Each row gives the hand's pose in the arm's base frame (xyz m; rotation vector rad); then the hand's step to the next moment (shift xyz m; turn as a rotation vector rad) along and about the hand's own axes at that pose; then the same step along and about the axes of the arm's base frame.
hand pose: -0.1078 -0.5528 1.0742 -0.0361 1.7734 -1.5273
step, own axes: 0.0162 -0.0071 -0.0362 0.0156 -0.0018 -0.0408
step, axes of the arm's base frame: -0.0348 0.0201 -0.0034 -0.0346 0.0256 -0.0078
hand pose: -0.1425 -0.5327 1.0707 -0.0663 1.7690 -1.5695
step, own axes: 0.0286 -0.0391 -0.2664 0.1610 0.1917 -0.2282
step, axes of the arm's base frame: -0.1851 0.1974 0.0092 -0.1593 0.1558 -0.2551
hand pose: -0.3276 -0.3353 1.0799 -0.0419 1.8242 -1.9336
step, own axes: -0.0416 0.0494 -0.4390 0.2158 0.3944 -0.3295
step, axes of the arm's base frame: -0.0969 0.4249 -0.0836 -0.1780 0.2312 -0.4749
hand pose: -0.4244 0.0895 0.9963 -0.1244 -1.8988 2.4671
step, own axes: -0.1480 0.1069 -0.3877 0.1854 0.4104 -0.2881
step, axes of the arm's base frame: 0.1811 0.3360 -0.1948 -0.1504 0.1851 -0.4785
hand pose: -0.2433 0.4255 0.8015 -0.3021 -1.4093 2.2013
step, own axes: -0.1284 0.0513 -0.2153 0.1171 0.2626 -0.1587
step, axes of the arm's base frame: 0.1889 0.0841 -0.1508 -0.1063 0.0975 -0.2950
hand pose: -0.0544 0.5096 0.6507 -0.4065 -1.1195 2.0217
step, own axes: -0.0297 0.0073 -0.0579 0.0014 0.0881 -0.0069
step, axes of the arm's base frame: 0.0502 0.0086 -0.0411 -0.0386 -0.0226 -0.0762
